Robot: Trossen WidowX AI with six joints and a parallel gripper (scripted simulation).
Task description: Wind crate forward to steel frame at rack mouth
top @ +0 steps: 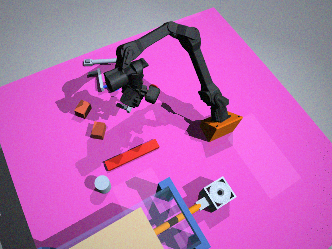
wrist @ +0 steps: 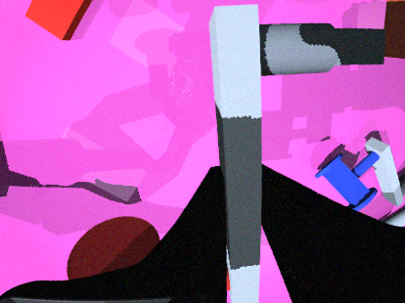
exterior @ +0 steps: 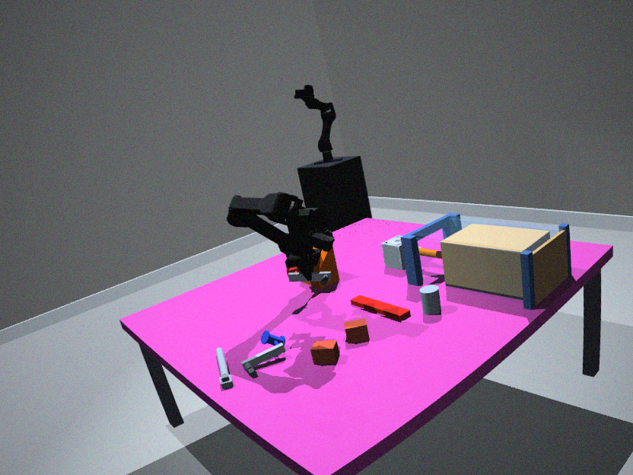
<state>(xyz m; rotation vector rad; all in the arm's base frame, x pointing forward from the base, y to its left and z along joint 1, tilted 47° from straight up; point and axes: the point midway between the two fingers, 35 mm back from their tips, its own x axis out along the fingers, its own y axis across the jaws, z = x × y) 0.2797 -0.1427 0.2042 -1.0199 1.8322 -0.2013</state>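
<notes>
Now: gripper tip 60 mm past the red knob and 10 mm below it. The rest, counted from my gripper tip: winch handle (20 mm behind, 10 mm above); then blue steel frame (90 mm ahead, 460 mm to the left, 40 mm below); then red bar (110 mm ahead, 150 mm to the left, 140 mm below).
</notes>
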